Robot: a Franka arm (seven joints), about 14 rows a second.
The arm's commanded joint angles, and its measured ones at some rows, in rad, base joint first. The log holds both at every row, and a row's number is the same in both.
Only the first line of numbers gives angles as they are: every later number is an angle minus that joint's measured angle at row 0.
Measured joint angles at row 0:
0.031 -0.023 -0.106 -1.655 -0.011 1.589 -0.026
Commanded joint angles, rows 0 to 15:
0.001 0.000 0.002 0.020 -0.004 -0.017 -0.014
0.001 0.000 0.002 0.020 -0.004 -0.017 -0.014
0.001 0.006 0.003 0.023 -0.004 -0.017 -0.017
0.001 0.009 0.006 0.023 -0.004 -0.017 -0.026
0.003 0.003 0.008 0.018 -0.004 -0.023 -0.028
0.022 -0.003 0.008 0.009 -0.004 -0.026 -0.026
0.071 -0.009 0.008 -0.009 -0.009 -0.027 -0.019
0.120 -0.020 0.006 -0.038 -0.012 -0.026 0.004
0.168 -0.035 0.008 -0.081 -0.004 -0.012 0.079
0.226 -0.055 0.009 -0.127 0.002 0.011 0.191
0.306 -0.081 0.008 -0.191 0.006 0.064 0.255
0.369 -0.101 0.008 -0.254 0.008 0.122 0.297
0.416 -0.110 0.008 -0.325 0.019 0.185 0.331
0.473 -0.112 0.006 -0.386 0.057 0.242 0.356
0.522 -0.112 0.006 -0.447 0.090 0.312 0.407
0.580 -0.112 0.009 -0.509 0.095 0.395 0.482
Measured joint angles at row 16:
0.501 -0.064 0.021 -0.363 0.065 0.265 0.386
